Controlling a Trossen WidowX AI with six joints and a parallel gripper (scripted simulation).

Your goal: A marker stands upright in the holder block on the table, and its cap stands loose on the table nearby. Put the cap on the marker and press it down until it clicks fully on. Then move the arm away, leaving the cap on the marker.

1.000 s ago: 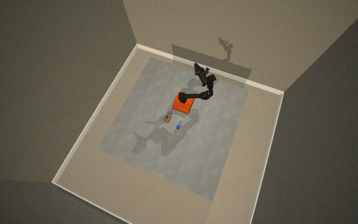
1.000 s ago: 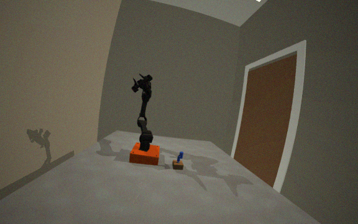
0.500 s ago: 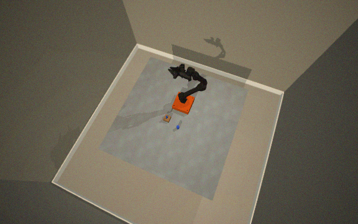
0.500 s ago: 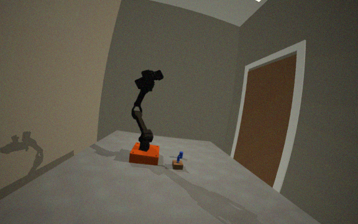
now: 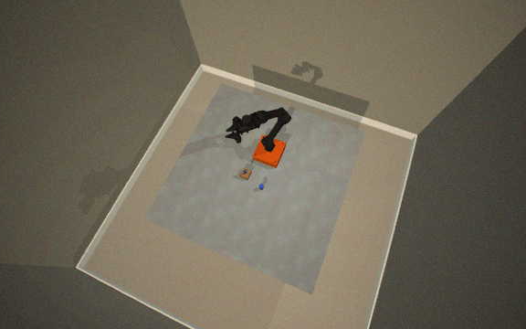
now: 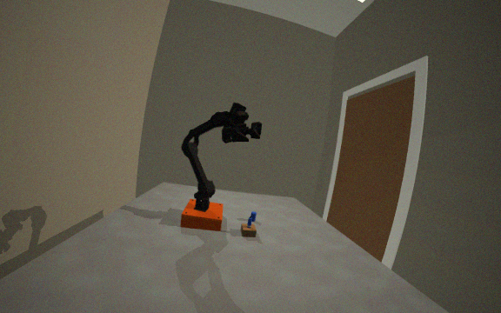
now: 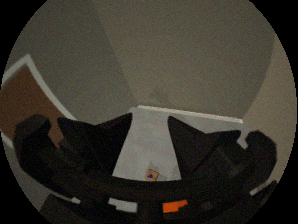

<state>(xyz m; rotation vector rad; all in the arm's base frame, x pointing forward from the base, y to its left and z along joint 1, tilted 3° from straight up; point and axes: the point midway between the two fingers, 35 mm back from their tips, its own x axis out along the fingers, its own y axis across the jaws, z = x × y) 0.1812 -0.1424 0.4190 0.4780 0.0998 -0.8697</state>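
Now: the blue cap 7 cm ahead of my gripper tip, 29 cm to the left of it and 44 cm below it. The rest, counted from my gripper tip: brown holder block: 4 cm ahead, 13 cm to the left, 45 cm below.
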